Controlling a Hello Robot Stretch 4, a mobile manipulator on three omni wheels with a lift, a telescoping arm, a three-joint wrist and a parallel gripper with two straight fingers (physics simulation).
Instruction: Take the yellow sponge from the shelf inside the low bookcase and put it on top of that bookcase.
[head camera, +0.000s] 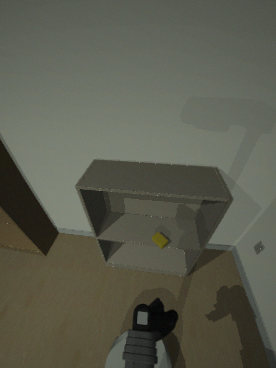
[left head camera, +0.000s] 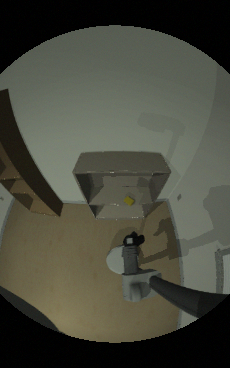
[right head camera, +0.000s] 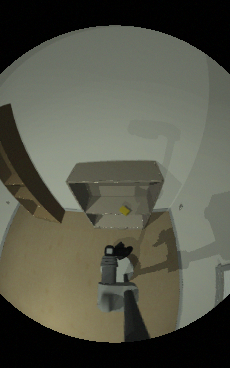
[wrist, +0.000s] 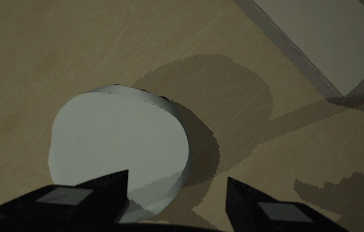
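Seen in the pictures: gripper, between the fingertips: (wrist: 176, 189); robot's base, origin of its link: (left head camera: 121, 258) (right head camera: 117, 268) (wrist: 131, 147).
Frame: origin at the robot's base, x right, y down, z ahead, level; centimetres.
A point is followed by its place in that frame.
Observation:
The yellow sponge (head camera: 160, 240) {x 9.7, y -56.6, z 64.3 cm} (left head camera: 129, 200) {x 10.3, y -56.6, z 64.5 cm} (right head camera: 125, 210) {x 11.1, y -56.6, z 64.3 cm} lies on the middle shelf (head camera: 127, 226) {x -16.0, y -52.1, z 76.8 cm}, near its front edge and right of the centre. The low grey bookcase (head camera: 155, 179) {x 2.9, y -103.3, z 73.9 cm} (left head camera: 121, 162) {x 0.1, y -103.3, z 72.7 cm} (right head camera: 115, 172) {x 3.1, y -103.3, z 72.2 cm} stands against the wall, and its top board is bare. My gripper (wrist: 176, 189) {x 8.7, y -62.1, z 17.3 cm} is open wide and empty. It points down at the floor in front of the bookcase, apart from the sponge. In the head views the dark gripper body hides its fingertips. The sponge does not show in the wrist view.
The robot's round white base (left head camera: 115, 260) {x -8.4, y -18.7, z -0.8 cm} (right head camera: 124, 270) {x 9.5, y -18.7, z -1.9 cm} (wrist: 120, 135) {x -3.2, y -18.7, z 5.3 cm} is below the gripper. Part of the low bookcase shows at the wrist view's upper right. A tall brown shelf unit (head camera: 22, 200) {x -106.3, y -66.9, z 82.9 cm} (left head camera: 25, 165) {x -106.3, y -106.2, z 80.4 cm} (right head camera: 30, 175) {x -106.3, y -101.2, z 82.3 cm} stands at the left. A side wall (head camera: 260, 275) {x 93.7, y -24.3, z 56.9 cm} is at the right.

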